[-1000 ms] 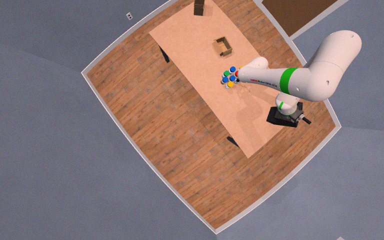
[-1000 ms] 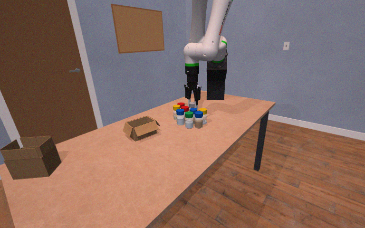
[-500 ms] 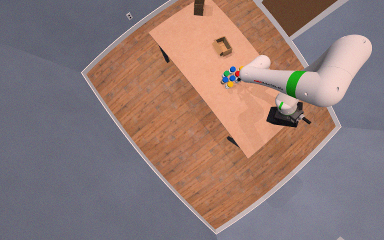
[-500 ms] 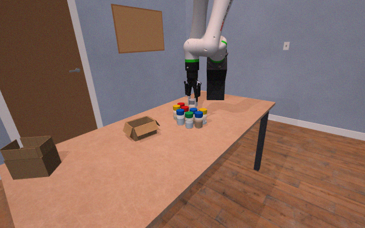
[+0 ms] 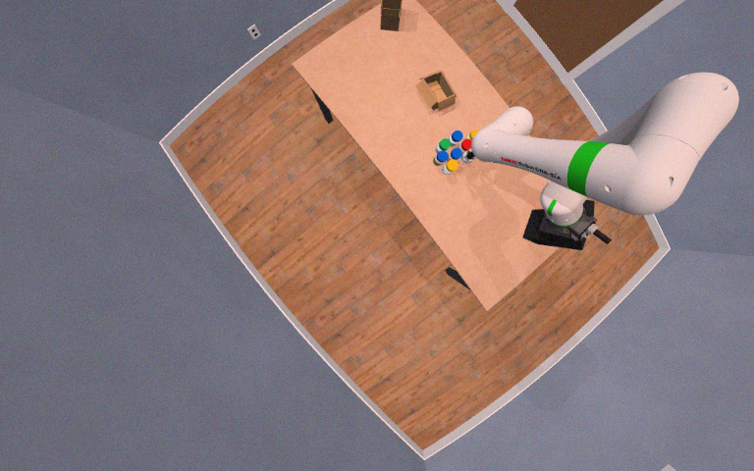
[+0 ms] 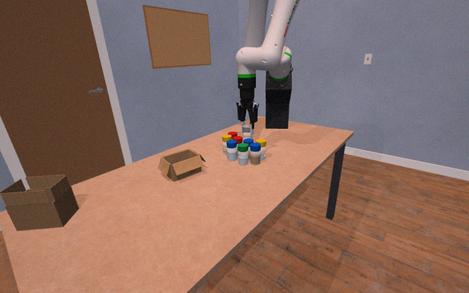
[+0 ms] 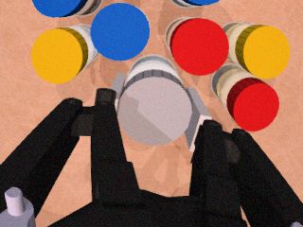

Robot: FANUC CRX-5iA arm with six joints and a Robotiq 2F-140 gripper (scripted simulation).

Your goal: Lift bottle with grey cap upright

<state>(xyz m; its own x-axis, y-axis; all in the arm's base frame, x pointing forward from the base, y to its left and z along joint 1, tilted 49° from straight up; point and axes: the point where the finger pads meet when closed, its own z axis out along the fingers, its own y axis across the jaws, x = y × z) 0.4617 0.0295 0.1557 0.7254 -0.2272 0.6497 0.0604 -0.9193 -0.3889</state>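
The red-capped bottle lies 100 mm below my hand, 50 mm ahead of it and 30 mm to the right of it. Round my hand: yellow-capped bottle 100 mm to the right, 100 mm below, 70 mm ahead; then blue bottle 100 mm below, 40 mm to the left, 40 mm ahead.
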